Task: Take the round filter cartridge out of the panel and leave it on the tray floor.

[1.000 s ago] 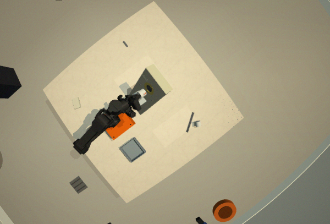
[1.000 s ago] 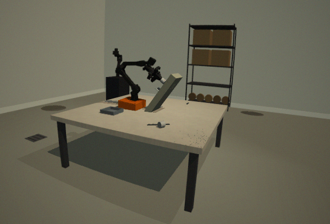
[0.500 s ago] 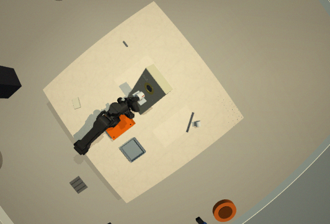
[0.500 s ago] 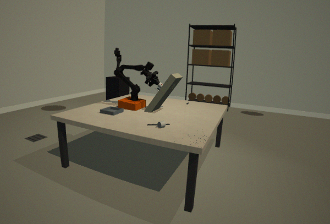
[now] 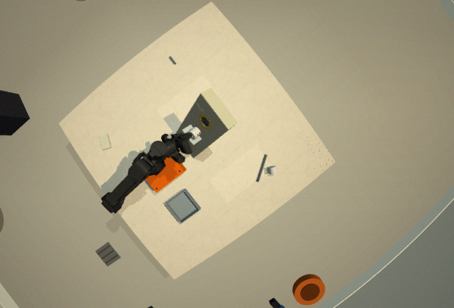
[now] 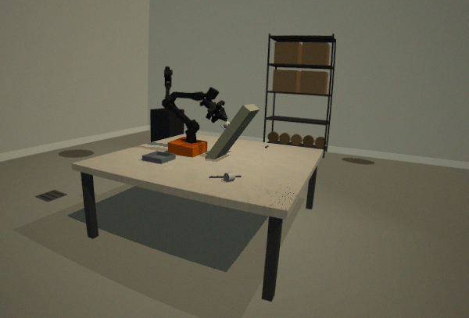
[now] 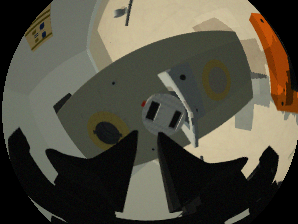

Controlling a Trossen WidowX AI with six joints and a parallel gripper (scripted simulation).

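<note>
Now: gripper tip 30 mm above the white filter cartridge and 10 mm short of it. Round my gripper tip: grey tray 320 mm behind, 300 mm to the right, 240 mm below; small pale block 520 mm behind, 290 mm to the left, 240 mm below.
</note>
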